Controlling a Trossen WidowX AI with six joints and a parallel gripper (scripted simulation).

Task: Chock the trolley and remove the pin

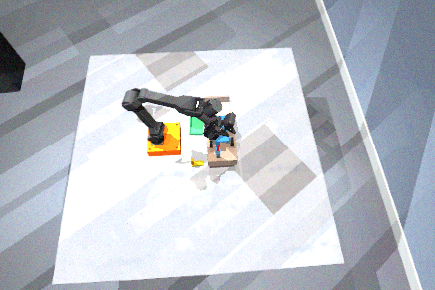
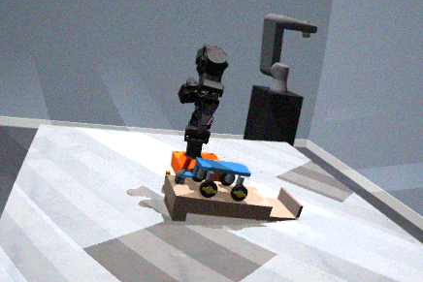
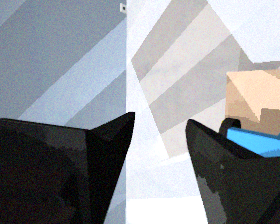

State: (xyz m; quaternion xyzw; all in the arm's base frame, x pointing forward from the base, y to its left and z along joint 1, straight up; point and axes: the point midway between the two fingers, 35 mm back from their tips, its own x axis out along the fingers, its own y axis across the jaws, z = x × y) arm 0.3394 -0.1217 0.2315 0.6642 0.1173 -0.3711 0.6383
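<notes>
The yellow chock lies 180 mm behind my gripper tip, 10 mm to the right of it and 250 mm below it. Round my gripper tip: red-headed stop pin (60 mm behind, 10 mm to the right, 140 mm below); blue trolley (30 mm behind, 90 mm to the left, 160 mm below); tan ramp (30 mm behind, 100 mm to the left, 220 mm below).
</notes>
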